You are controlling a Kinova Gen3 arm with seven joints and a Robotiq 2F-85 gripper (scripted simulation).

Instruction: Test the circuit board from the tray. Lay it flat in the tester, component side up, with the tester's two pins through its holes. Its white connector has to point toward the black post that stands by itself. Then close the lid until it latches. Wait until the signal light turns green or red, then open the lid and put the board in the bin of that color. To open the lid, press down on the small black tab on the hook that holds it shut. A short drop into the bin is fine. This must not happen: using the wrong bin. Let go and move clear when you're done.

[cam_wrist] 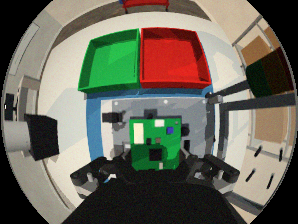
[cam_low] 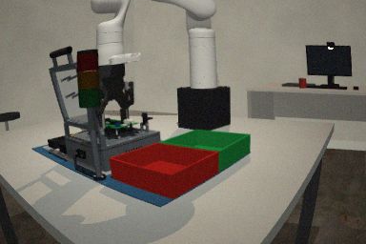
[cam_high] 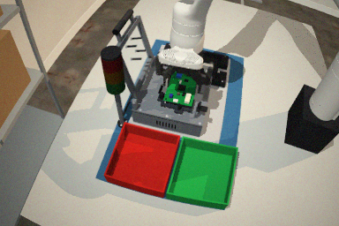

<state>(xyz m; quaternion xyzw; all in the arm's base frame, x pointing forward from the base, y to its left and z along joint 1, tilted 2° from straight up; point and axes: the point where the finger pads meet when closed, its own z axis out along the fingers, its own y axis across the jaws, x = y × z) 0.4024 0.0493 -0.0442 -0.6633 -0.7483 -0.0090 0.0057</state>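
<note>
The green circuit board lies right at my hand. From my hand the other things lie so: tester lid: 120 mm ahead, 10 mm to the left, 100 mm above; green bin: 130 mm behind, 190 mm to the left, 70 mm below; red bin: 20 mm ahead, 200 mm to the left, 70 mm below.
</note>
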